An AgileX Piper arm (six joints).
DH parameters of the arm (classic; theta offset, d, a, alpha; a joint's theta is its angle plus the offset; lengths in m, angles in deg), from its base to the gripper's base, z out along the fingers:
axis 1: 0 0.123 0 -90
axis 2: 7.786 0 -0.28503 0
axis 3: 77.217 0 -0.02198 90
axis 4: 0 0.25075 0 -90
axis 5: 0 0 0 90
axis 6: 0 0.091 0 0
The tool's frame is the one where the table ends.
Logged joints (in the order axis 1, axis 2, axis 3, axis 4, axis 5, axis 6), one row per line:
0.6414, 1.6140, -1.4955, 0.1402, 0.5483, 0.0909
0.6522, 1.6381, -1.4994, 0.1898, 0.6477, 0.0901
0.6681, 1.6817, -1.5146, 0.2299, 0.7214, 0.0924
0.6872, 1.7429, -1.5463, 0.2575, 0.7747, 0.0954
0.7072, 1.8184, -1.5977, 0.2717, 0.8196, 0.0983
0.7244, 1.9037, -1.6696, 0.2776, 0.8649, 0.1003
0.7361, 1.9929, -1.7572, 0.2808, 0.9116, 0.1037
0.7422, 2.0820, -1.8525, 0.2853, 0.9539, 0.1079
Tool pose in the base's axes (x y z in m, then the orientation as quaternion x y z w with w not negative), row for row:
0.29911, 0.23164, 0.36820, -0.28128, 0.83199, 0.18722, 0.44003
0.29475, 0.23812, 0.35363, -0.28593, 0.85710, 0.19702, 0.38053
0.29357, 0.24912, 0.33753, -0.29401, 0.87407, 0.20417, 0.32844
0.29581, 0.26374, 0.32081, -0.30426, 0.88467, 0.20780, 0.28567
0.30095, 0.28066, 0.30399, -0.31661, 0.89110, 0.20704, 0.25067
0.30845, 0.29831, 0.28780, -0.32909, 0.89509, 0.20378, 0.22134
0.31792, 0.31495, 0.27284, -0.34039, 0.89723, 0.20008, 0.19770
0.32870, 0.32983, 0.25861, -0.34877, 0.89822, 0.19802, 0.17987
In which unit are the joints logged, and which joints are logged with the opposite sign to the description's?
The joints are logged in radians. Opposite sign: axis 6.
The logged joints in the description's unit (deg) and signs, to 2 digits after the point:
36.75, 92.48, -85.69, 8.03, 31.42, -5.21
37.37, 93.86, -85.91, 10.87, 37.11, -5.16
38.28, 96.35, -86.78, 13.17, 41.33, -5.29
39.37, 99.86, -88.60, 14.75, 44.39, -5.47
40.52, 104.19, -91.54, 15.57, 46.96, -5.63
41.51, 109.07, -95.66, 15.91, 49.56, -5.75
42.18, 114.18, -100.68, 16.09, 52.23, -5.94
42.52, 119.29, -106.14, 16.35, 54.65, -6.18

